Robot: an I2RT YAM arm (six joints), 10 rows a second.
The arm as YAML. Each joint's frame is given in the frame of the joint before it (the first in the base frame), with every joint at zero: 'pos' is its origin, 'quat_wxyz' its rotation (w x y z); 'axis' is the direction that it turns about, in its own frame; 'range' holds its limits. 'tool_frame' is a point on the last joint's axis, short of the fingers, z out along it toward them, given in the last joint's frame.
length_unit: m
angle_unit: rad
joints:
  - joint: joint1
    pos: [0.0, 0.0, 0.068]
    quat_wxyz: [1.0, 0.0, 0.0, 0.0]
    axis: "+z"
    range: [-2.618, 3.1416]
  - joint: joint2
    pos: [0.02, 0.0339, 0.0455]
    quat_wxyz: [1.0, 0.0, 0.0, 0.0]
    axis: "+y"
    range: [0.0, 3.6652]
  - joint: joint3
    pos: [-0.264, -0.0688, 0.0]
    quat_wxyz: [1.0, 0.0, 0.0, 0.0]
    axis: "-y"
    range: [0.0, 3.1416]
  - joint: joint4
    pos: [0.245, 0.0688, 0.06]
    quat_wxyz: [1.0, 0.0, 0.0, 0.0]
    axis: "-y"
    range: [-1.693, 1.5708]
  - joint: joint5
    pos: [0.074, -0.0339, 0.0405]
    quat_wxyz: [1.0, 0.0, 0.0, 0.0]
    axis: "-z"
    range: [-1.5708, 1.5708]
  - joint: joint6
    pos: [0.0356, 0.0, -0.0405]
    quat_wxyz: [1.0, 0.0, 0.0, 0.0]
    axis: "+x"
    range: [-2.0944, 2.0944]
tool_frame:
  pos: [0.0, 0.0, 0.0]
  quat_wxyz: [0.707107, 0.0, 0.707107, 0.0]
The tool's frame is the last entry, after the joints.
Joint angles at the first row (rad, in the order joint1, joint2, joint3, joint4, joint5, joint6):
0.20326, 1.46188, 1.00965, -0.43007, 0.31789, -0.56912
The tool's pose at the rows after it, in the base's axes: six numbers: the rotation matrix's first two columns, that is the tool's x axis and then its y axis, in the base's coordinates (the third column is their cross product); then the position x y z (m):
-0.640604 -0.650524 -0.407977 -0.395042 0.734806 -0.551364 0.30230 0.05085 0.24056
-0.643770 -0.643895 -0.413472 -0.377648 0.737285 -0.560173 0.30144 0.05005 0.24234
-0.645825 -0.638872 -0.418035 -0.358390 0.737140 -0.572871 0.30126 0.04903 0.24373
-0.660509 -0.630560 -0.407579 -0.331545 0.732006 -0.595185 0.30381 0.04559 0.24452
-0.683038 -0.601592 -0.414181 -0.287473 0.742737 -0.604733 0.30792 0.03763 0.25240
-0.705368 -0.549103 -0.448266 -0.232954 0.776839 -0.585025 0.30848 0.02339 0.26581
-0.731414 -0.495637 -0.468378 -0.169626 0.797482 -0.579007 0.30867 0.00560 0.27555
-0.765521 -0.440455 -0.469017 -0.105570 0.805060 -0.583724 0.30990 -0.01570 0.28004
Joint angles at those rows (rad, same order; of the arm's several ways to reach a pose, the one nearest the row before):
0.20399, 1.45960, 1.00962, -0.42649, 0.32726, -0.56533
0.20355, 1.45199, 1.00671, -0.42076, 0.34138, -0.55992
0.20230, 1.44657, 1.00314, -0.40913, 0.35876, -0.55838
0.19330, 1.45362, 1.00968, -0.40349, 0.39261, -0.56149
0.16775, 1.45765, 1.04126, -0.42104, 0.41367, -0.55065
0.12014, 1.44186, 1.07762, -0.45809, 0.39656, -0.52286
0.06251, 1.43142, 1.10339, -0.48009, 0.39481, -0.50796
-0.00541, 1.43572, 1.12373, -0.49338, 0.40487, -0.50487

